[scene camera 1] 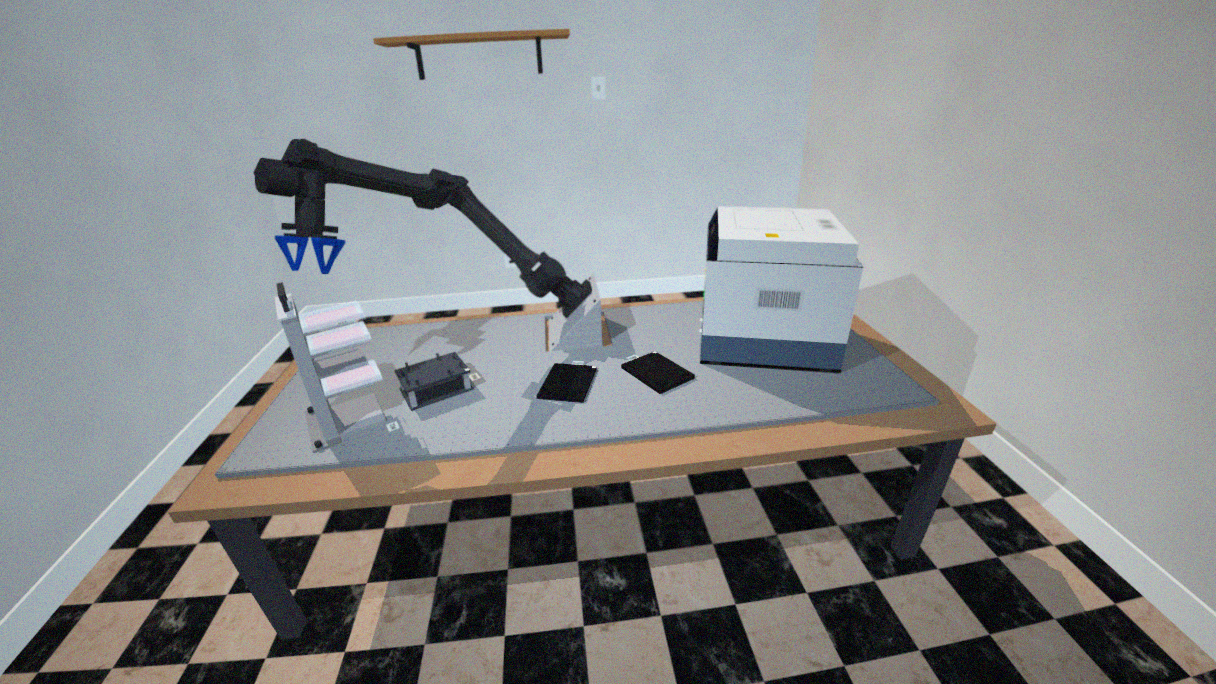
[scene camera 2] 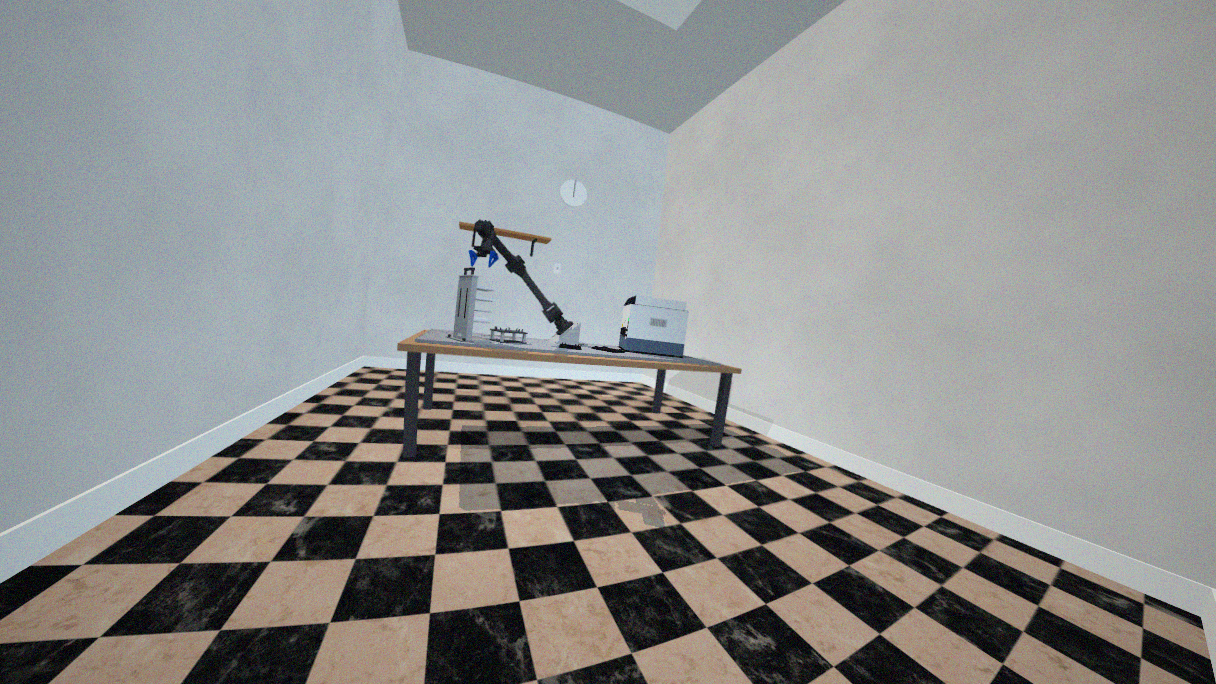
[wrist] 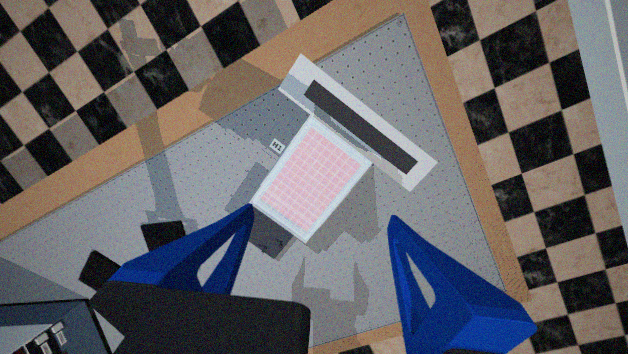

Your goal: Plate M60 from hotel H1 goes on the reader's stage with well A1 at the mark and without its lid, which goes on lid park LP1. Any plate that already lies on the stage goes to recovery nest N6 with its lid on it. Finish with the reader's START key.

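Where they show: gripper, fingertip midpoint: (scene camera 1: pixel 309 272) (scene camera 2: pixel 480 266) (wrist: pixel 319 215); arm's base, origin of the base link: (scene camera 1: pixel 578 300) (scene camera 2: pixel 565 328).
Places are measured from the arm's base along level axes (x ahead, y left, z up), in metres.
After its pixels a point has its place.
Observation:
My gripper (scene camera 1: pixel 310 270) {x 0.390, y -0.588, z 0.279 m} (scene camera 2: pixel 482 265) {x 0.390, y -0.588, z 0.279 m} (wrist: pixel 319 215) {x 0.390, y -0.588, z 0.279 m} is open and empty, pointing down above the hotel. The grey hotel H1 (scene camera 1: pixel 310 374) {x 0.492, y -0.603, z 0.086 m} (scene camera 2: pixel 471 310) {x 0.494, y -0.607, z 0.058 m} (wrist: pixel 422 167) {x 0.375, y -0.676, z 0.224 m} stands at the table's left end. Its top plate (scene camera 1: pixel 333 316) {x 0.416, y -0.554, z 0.183 m} (wrist: pixel 312 180) {x 0.397, y -0.574, z 0.183 m}, pink with a pale rim, lies turned relative to the fingers in the wrist view. A second plate (scene camera 1: pixel 338 338) {x 0.417, y -0.557, z 0.130 m} and a third plate (scene camera 1: pixel 351 376) {x 0.404, y -0.561, z 0.023 m} lie below it; I cannot tell which is M60. The white and blue reader (scene camera 1: pixel 778 297) {x 0.356, y 0.485, z 0.118 m} (scene camera 2: pixel 654 327) {x 0.349, y 0.467, z 0.080 m} stands at the right; its stage and START key cannot be made out.
A dark raised fixture with pins (scene camera 1: pixel 433 378) {x 0.354, y -0.389, z -0.031 m} (scene camera 2: pixel 508 331) {x 0.379, y -0.411, z -0.031 m} stands right of the hotel. Two flat black pads, one pad (scene camera 1: pixel 568 382) {x 0.348, y -0.054, z -0.081 m} (wrist: pixel 162 235) {x 0.382, y -0.068, z -0.080 m} and another pad (scene camera 1: pixel 657 371) {x 0.337, y 0.182, z -0.078 m}, lie between it and the reader; their labels are unreadable. A black handle (wrist: pixel 360 127) {x 0.432, y -0.638, z 0.261 m} tops the hotel.

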